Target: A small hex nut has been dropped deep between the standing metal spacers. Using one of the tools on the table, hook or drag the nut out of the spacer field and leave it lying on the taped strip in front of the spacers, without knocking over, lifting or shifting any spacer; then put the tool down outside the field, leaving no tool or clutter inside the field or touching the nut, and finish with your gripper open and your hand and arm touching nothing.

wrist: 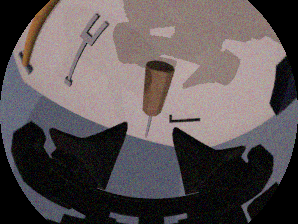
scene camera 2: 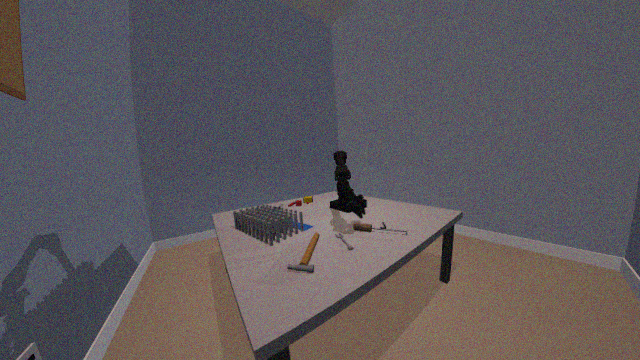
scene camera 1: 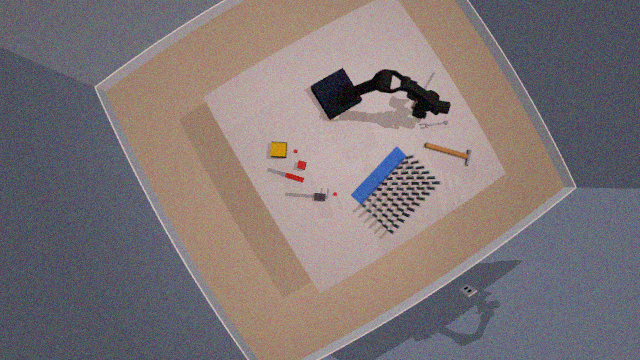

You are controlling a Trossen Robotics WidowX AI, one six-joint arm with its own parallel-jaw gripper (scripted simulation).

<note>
The gripper (wrist: 150,128) is open, with nothing in its grasp. Also in view: a blue taped strip (scene camera 1: 387,166).
</note>
